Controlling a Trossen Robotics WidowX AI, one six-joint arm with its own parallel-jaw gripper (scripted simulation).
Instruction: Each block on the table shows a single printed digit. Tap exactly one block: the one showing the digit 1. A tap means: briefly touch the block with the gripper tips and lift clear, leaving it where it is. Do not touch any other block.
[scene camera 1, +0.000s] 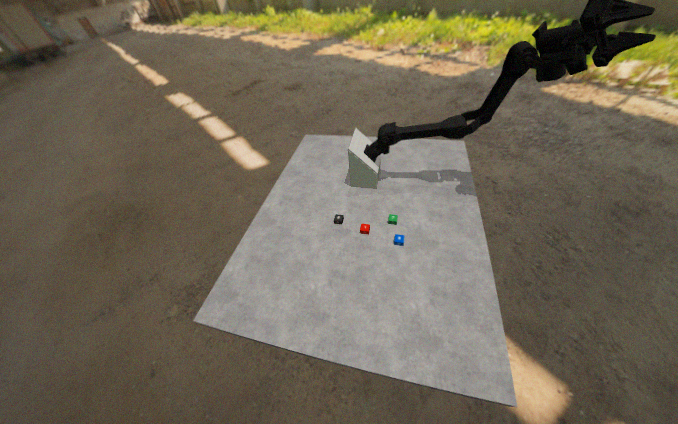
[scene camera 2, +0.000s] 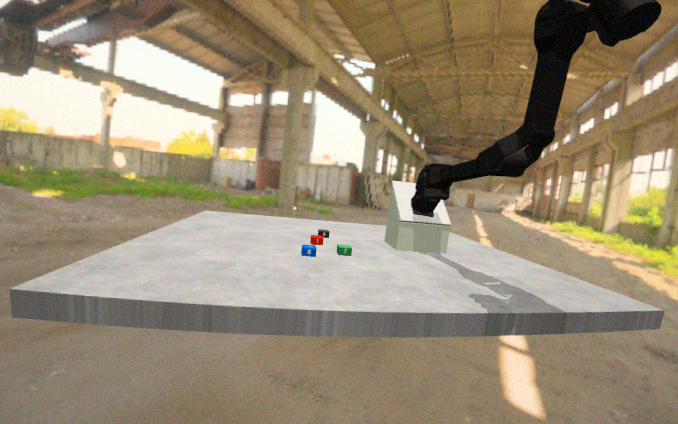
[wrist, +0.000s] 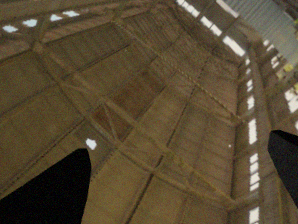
Note:
My gripper (scene camera 1: 654, 25) is open, holding nothing.
My gripper also shows in the wrist view (wrist: 181, 149).

